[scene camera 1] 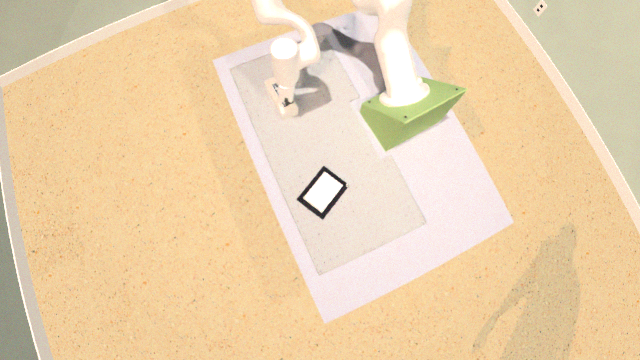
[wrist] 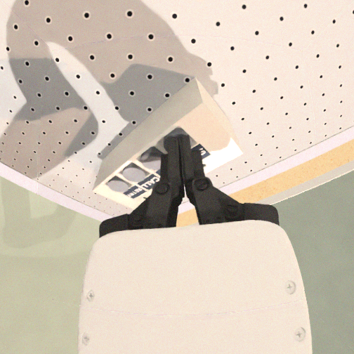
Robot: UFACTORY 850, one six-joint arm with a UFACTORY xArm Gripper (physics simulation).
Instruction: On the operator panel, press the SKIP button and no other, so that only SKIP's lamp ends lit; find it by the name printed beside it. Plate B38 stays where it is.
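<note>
The operator panel (scene camera 1: 290,110) (wrist: 220,156) is a pale box with a row of several round grey buttons. My gripper (scene camera 1: 286,103) (wrist: 181,148) is shut and empty. In the wrist view its fingertips overlap the button (wrist: 174,132) at the row's right end and hide part of it; contact cannot be told. Beside that button, a dark label (wrist: 202,151) shows an S, the rest hidden by the fingers. Farther left, a CALL label (wrist: 149,184) is partly covered. I cannot tell whether any lamp is lit. No plate marked B38 can be read.
A white rectangle with a black border (scene camera 1: 302,199) lies on the grey perforated board (scene camera 1: 370,210) in the scene view, its marking unreadable. The green arm base (scene camera 1: 395,131) stands at the board's right edge. The arm's shadow falls across the board behind the panel.
</note>
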